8 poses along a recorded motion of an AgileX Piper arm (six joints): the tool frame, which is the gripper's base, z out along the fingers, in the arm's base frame.
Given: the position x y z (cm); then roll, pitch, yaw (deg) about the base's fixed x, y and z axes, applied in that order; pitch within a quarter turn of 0, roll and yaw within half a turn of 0.
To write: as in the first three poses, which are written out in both.
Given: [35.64 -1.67 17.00 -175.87 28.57 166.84]
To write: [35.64 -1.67 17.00 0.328 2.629 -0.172]
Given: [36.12 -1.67 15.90 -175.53 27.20 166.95]
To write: [36.12 -1.67 15.90 0.329 2.653 -0.177]
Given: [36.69 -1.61 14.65 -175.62 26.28 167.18]
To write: [36.69 -1.61 14.65 0.324 2.670 -0.172]
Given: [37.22 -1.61 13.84 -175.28 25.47 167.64]
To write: [37.22 -1.61 13.84 0.316 2.685 -0.177]
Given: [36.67 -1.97 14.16 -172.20 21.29 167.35]
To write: [36.67 -1.97 14.16 0.341 2.756 -0.246]
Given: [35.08 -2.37 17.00 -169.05 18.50 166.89]
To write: [35.08 -2.37 17.00 0.366 2.802 -0.322]
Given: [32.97 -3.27 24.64 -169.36 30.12 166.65]
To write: [32.97 -3.27 24.64 0.370 2.597 -0.325]
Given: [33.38 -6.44 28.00 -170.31 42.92 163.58]
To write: [33.38 -6.44 28.00 0.422 2.367 -0.336]
